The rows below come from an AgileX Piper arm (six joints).
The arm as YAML. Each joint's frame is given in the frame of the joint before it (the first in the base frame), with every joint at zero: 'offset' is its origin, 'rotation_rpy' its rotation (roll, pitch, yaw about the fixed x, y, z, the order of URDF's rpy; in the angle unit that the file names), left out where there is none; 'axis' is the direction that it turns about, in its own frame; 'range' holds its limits. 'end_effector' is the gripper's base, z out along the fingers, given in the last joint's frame.
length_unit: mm
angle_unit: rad
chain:
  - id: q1
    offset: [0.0, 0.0, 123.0]
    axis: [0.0, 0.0, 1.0]
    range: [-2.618, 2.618]
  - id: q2
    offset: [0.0, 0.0, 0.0]
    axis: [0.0, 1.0, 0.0]
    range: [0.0, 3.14]
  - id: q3
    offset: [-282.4, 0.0, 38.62]
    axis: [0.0, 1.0, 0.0]
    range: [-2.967, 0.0]
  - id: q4
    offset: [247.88, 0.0, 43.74]
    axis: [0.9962, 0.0, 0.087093]
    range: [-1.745, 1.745]
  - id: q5
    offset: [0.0, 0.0, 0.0]
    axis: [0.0, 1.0, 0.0]
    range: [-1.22, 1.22]
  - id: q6
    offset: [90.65, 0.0, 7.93]
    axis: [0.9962, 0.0, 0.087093]
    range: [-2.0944, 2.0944]
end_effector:
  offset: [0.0, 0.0, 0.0]
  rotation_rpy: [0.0, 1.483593, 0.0]
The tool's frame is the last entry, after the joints.
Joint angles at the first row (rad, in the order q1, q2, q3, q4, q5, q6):
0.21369 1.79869 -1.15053 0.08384 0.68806 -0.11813
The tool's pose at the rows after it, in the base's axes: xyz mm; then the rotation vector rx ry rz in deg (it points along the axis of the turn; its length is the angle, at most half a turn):
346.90 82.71 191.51 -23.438 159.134 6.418
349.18 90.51 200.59 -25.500 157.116 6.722
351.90 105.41 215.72 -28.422 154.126 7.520
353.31 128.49 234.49 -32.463 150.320 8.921
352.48 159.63 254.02 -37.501 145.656 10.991
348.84 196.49 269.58 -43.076 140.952 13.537
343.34 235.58 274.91 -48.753 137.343 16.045
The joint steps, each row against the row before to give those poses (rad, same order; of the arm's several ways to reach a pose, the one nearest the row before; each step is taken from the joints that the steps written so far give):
0.00681 -0.00086 -0.01061 0.00015 -0.00237 -0.00985
0.01966 -0.00739 -0.02523 0.00012 0.00299 -0.00875
0.03745 -0.00919 -0.04570 0.00019 0.01108 -0.00363
0.05776 -0.00567 -0.06246 0.00051 0.01468 -0.00066
0.07648 0.00451 -0.07568 0.00139 0.00876 -0.00043
0.08784 0.02201 -0.08282 0.00190 0.00333 -0.00038
0.08863 0.04584 -0.08009 0.00193 -0.00024 -0.00034

